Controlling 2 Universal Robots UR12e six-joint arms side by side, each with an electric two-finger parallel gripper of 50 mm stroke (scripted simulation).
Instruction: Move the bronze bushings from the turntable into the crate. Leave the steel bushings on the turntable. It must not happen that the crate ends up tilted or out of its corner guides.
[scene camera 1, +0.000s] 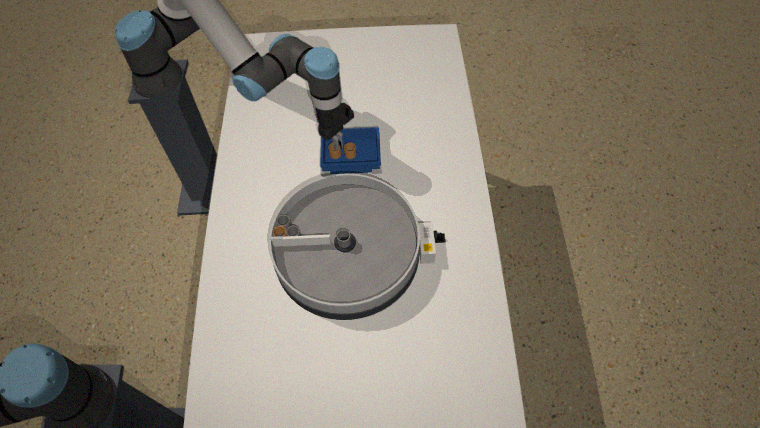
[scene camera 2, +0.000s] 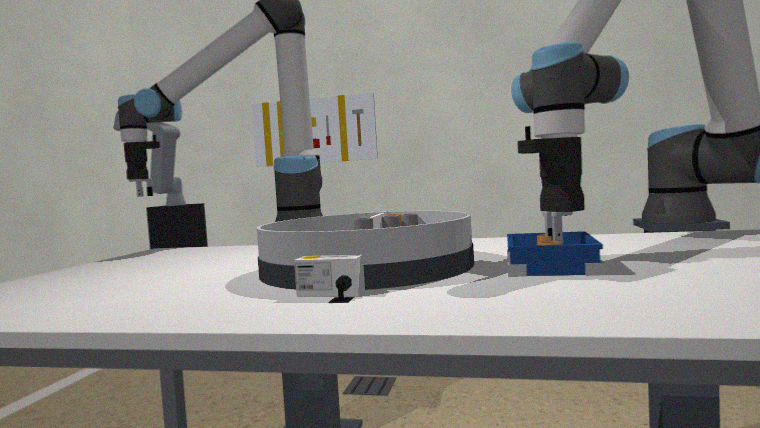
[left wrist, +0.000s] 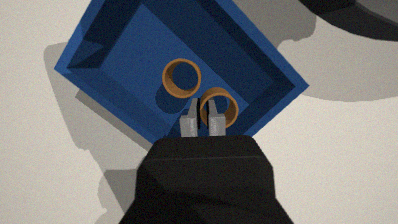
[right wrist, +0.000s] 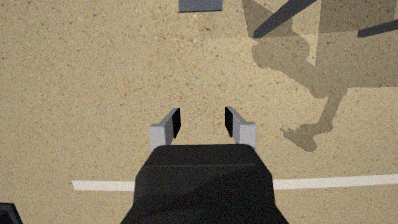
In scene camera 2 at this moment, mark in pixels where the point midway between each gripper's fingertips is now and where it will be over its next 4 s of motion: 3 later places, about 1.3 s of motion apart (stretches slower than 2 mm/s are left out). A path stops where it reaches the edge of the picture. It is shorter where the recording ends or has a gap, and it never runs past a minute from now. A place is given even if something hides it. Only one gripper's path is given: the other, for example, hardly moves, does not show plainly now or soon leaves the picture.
My left gripper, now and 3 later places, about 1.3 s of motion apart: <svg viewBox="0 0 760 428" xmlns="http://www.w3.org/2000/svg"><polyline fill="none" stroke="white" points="554,246 554,246 550,195 393,201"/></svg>
